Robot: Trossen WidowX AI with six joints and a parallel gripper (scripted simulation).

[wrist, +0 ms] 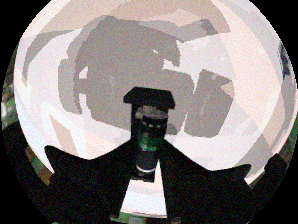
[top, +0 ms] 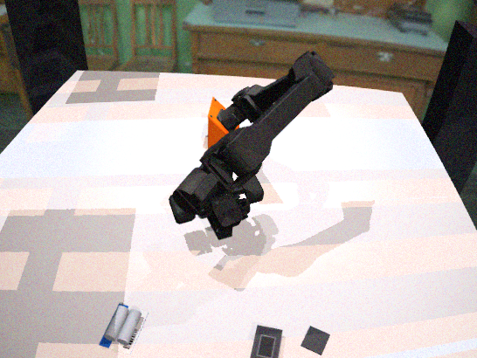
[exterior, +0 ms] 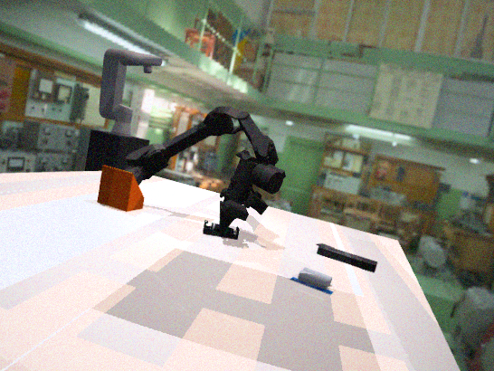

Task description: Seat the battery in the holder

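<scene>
My gripper tip is now 1 cm below the battery. Round my gripper tip: small dark square (24 cm ahead, 23 cm to the left, 1 cm below); dark remote (32 cm ahead, 15 cm to the left).
</scene>
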